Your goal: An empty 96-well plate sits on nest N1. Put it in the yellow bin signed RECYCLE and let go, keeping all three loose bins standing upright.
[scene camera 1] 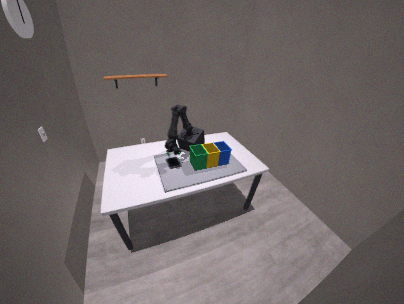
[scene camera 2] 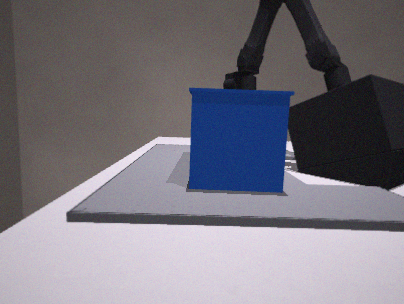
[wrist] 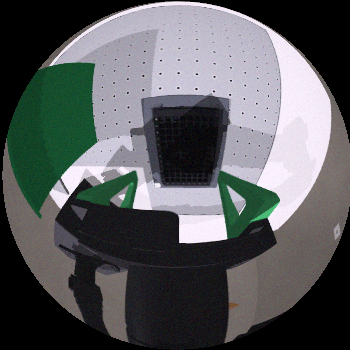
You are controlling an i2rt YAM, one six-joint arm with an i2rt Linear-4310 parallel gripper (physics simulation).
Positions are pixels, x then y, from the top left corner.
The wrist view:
my gripper: 177,174
black 96-well plate: 185,136
